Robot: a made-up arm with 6 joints.
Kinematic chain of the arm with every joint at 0, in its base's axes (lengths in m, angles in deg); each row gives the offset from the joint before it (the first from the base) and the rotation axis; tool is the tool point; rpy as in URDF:
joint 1: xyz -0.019 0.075 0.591 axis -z
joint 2: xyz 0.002 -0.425 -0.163 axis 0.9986 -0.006 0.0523
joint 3: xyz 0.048 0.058 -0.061 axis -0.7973 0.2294 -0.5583
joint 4: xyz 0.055 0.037 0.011 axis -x
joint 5: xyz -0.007 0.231 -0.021 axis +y
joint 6: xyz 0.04 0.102 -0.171 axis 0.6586 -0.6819 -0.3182
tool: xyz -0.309 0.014 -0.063 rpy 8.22 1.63 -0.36
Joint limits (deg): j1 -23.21..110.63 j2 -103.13..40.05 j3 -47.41..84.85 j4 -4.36..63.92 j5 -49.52..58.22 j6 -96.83..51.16
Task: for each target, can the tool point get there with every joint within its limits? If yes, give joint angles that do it. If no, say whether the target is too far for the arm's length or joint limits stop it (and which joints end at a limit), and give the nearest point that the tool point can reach.
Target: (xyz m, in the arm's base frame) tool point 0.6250 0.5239 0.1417
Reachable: no: joint limits stop it (at a limit: joint 2, joint 4, joint 5, joint 6) | nearest point 0.3088 0.3035 0.2074 | short by 0.391 m
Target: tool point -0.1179 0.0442 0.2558
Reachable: yes | joints 9.84 20.87 -11.52 29.12 -39.67 -60.59
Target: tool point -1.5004 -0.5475 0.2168
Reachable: no: too far | nearest point -1.0927 -0.3762 0.2869 | short by 0.448 m
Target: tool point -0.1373 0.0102 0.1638
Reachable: yes | joints 27.95 -22.82 5.55 6.22 -11.16 -70.81
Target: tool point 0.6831 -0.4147 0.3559
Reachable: no: joint limits stop it (at a limit: joint 1, joint 3, joint 4, joint 5, joint 6) | nearest point 0.5985 -0.5135 0.3312 | short by 0.132 m
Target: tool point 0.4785 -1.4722 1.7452
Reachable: no: too far | nearest point 0.2759 -0.8423 0.8765 | short by 1.092 m
